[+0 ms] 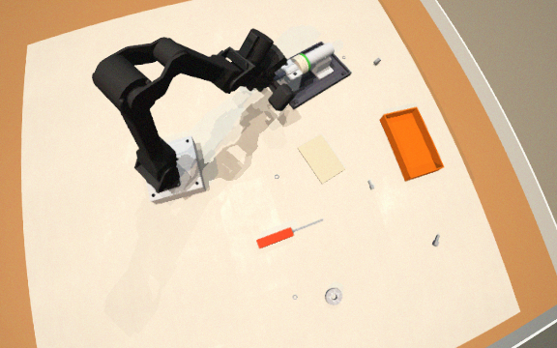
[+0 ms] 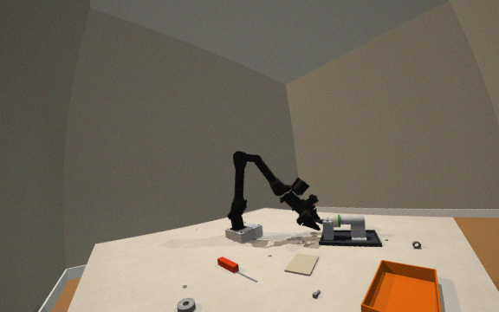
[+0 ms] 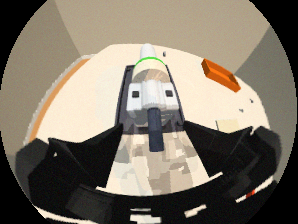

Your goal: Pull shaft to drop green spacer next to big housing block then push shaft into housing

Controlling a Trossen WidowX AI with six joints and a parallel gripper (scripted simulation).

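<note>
Now: the cream spacer 5 cm ahead of my gripper tip, 2 cm to the left of it and 2 cm above it. From my gripper tip the other things lie so: grey-blue shaft 6 cm ahead, 3 cm above, 2 cm to the left; then cream card 24 cm to the right, 5 cm below, 4 cm ahead; then green spacer 7 cm ahead, 2 cm to the left, 2 cm above.
</note>
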